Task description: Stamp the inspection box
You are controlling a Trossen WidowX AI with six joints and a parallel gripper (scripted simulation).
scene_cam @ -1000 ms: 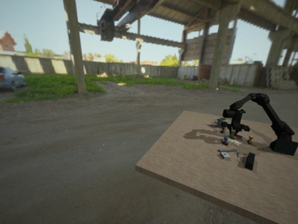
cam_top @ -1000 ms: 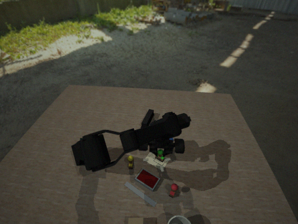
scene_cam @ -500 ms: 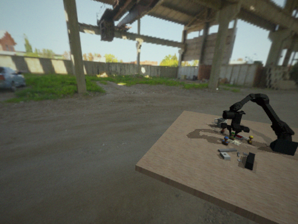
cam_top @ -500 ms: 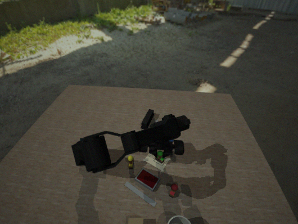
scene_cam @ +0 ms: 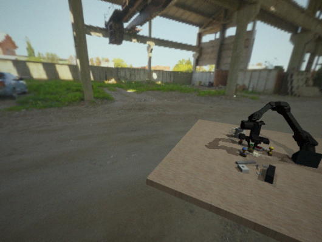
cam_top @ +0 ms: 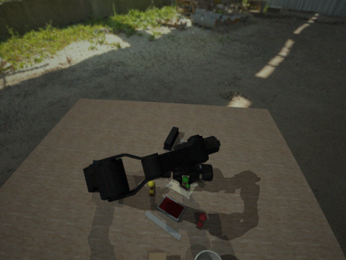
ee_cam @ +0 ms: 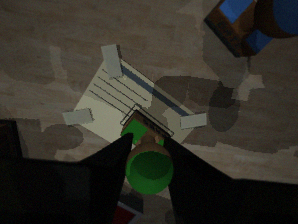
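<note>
My gripper tip is now right at the green stamp. From my gripper tip the other things lie so: blue stamp 60 mm ahead, 80 mm to the left, 10 mm below; then ink pad 50 mm behind, 90 mm to the right, 20 mm below; then cream card 10 mm behind, 10 mm to the left, 30 mm below.
</note>
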